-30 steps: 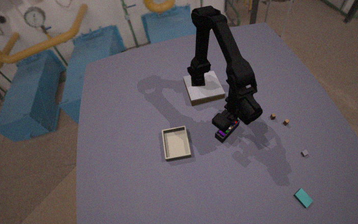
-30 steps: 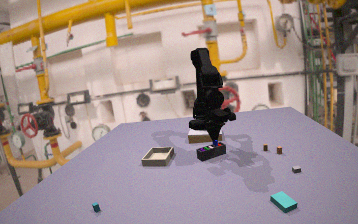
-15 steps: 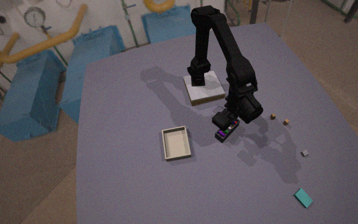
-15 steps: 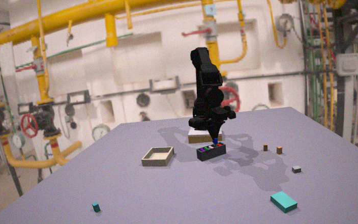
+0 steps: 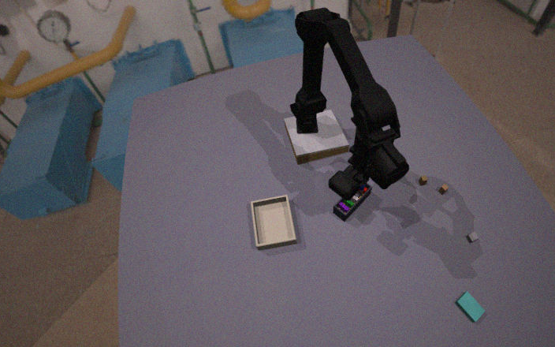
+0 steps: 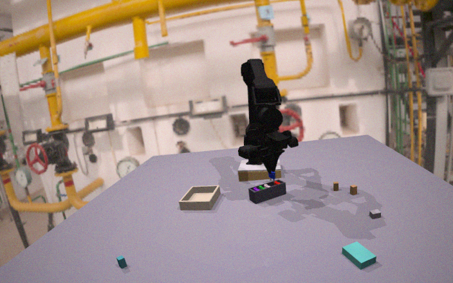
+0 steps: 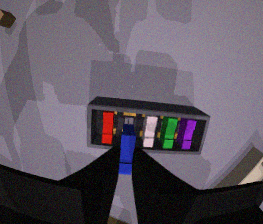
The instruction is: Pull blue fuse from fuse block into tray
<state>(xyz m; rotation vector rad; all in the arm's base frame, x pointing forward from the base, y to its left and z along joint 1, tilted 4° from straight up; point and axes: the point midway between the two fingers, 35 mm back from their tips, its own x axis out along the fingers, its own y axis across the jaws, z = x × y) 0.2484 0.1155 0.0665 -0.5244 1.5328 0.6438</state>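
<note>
Right now the red fuse is 5 cm below my gripper tip, 1 cm to the left of it and 1 cm behind it. Round my gripper tip: green fuse: 5 cm below, 3 cm to the right, 3 cm ahead; then blue fuse: 1 cm below; then white fuse: 5 cm below, 2 cm ahead, 1 cm to the right.
</note>
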